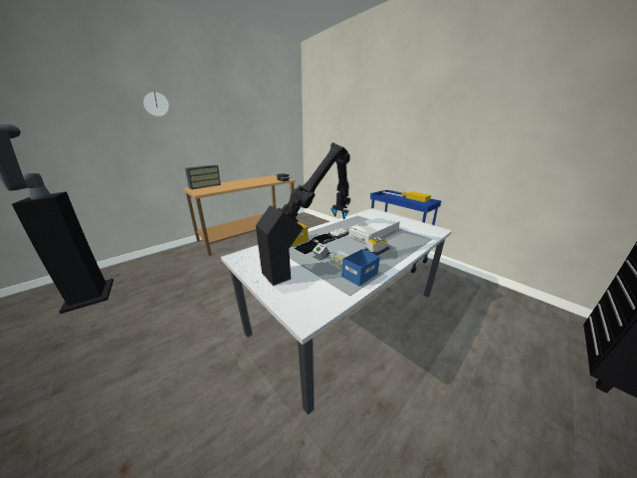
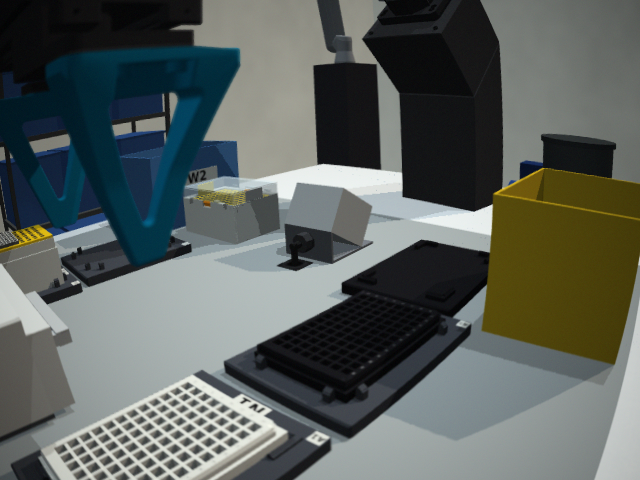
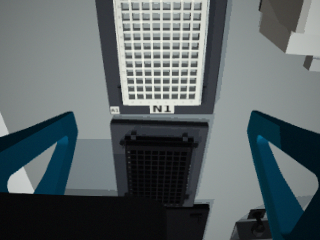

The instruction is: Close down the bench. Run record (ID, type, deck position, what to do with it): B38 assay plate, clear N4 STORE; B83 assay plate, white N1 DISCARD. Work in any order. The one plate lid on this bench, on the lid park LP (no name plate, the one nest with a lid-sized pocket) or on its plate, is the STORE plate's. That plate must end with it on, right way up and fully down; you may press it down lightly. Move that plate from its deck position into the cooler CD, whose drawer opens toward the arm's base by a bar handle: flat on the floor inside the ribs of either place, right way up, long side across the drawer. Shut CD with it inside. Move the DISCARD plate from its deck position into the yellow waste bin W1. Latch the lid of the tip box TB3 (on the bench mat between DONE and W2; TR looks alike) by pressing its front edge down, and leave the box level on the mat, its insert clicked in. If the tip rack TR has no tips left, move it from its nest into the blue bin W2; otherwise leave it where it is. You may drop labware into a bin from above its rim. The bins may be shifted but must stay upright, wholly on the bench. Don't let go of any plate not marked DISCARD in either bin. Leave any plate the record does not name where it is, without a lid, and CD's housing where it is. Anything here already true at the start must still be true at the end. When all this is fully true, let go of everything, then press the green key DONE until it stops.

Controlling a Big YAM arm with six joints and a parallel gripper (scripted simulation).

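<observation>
My hand is 130 mm above the white plate. The rest, counted from my hand: black plate (180 mm behind, 20 mm to the right, 130 mm below); clear plate lid (120 mm ahead, 180 mm to the right, 120 mm below); nest N1 (150 mm below).
</observation>
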